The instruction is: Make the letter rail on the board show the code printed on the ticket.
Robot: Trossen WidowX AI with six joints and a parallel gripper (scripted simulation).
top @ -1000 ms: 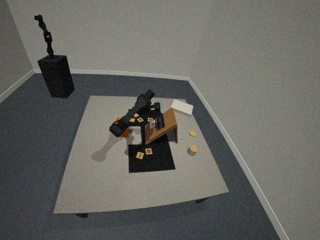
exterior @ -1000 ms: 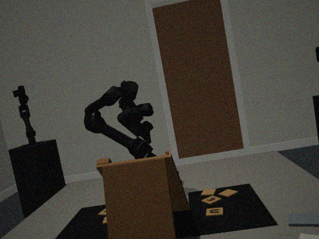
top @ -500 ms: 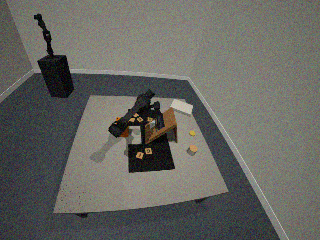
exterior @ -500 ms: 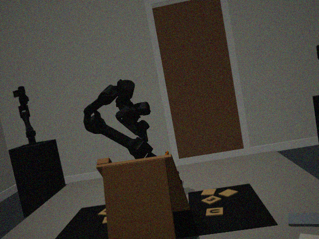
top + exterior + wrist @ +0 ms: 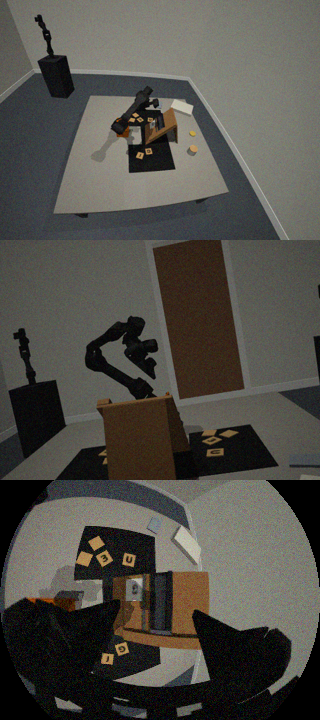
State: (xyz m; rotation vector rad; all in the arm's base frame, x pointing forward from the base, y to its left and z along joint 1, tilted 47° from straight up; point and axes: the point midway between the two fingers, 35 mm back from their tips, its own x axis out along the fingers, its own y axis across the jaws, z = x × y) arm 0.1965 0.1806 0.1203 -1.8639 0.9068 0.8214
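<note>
The white ticket is 23 cm below my gripper tip, 5 cm to the left of it and 5 cm ahead of it. The rest, counted from my gripper tip: yellow disc (49 cm ahead, 30 cm below, 4 cm to the left); then black mat (31 cm below, 2 cm to the right, 2 cm behind); then grey-blue card (50 cm to the left, 31 cm below, 14 cm ahead).
</note>
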